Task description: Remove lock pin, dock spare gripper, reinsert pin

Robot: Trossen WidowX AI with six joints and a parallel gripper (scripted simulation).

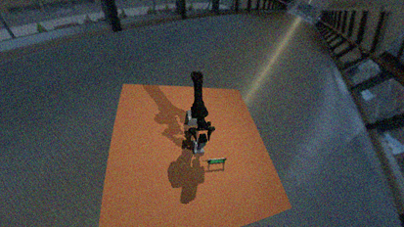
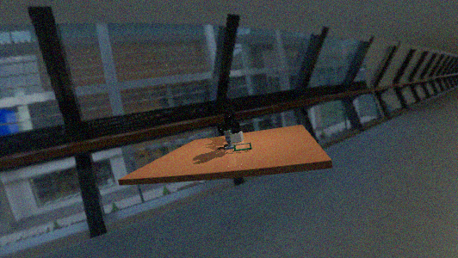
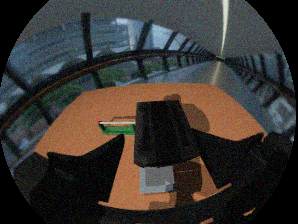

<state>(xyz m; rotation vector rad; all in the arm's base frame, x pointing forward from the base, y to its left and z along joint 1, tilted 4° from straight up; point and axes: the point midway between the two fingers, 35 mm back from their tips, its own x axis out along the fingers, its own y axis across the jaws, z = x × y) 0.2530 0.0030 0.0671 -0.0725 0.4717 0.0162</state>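
The spare gripper is 10 mm behind my gripper tip and 10 mm below it. Also, from my gripper tip: grey mount 20 mm behind, 90 mm below; then green pin cradle 110 mm ahead, 130 mm to the left, 120 mm below.
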